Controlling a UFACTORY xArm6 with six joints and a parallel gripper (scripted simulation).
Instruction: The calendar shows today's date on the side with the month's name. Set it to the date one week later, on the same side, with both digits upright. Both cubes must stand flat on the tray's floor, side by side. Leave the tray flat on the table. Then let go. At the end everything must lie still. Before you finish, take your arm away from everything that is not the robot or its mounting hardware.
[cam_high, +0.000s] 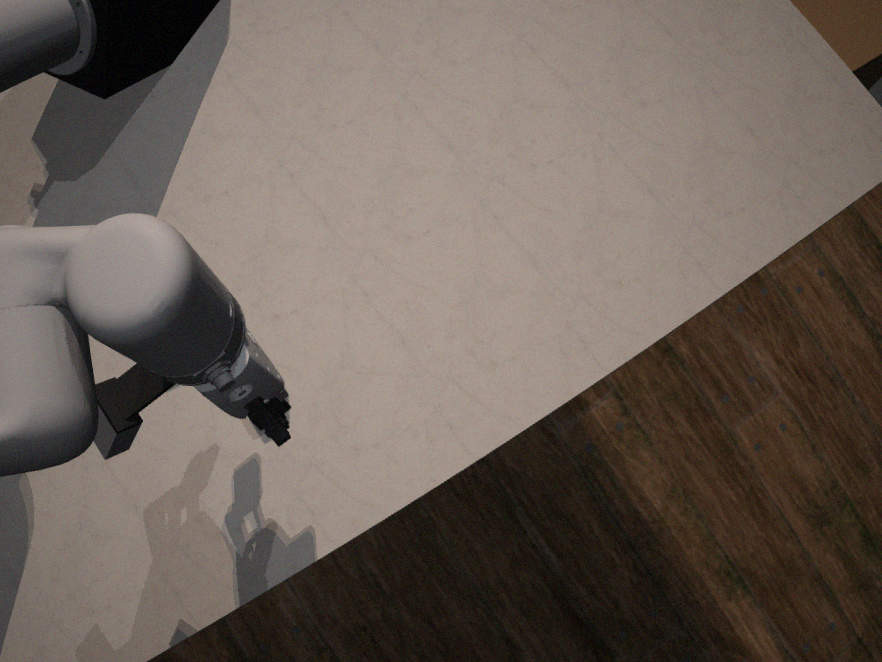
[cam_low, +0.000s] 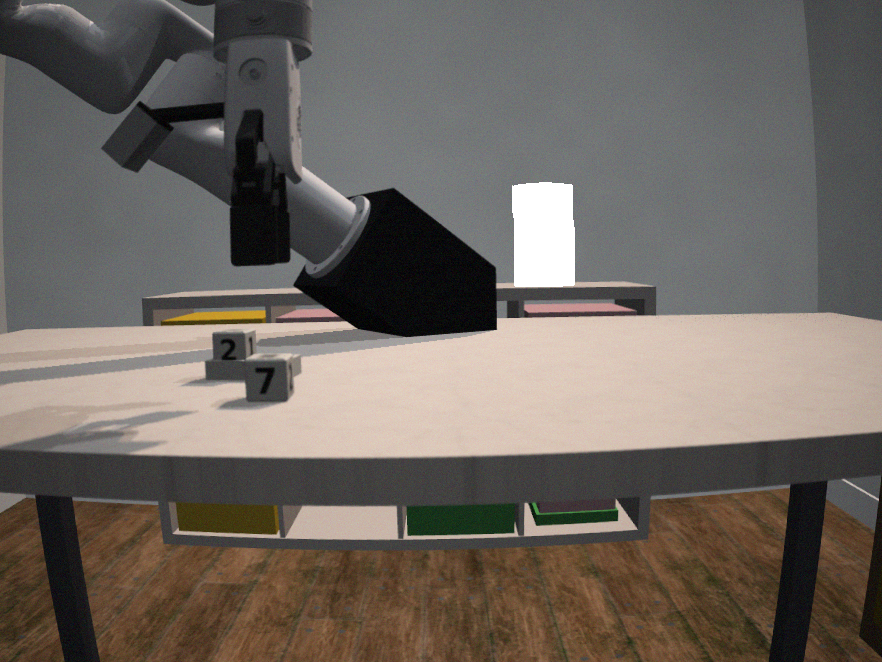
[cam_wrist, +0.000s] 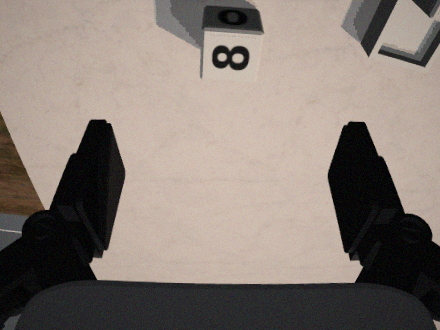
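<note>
Right now my hand is 9 cm above the white cube. Also, from my hand: grey tray 12 cm behind, 1 cm to the right, 10 cm below.
</note>
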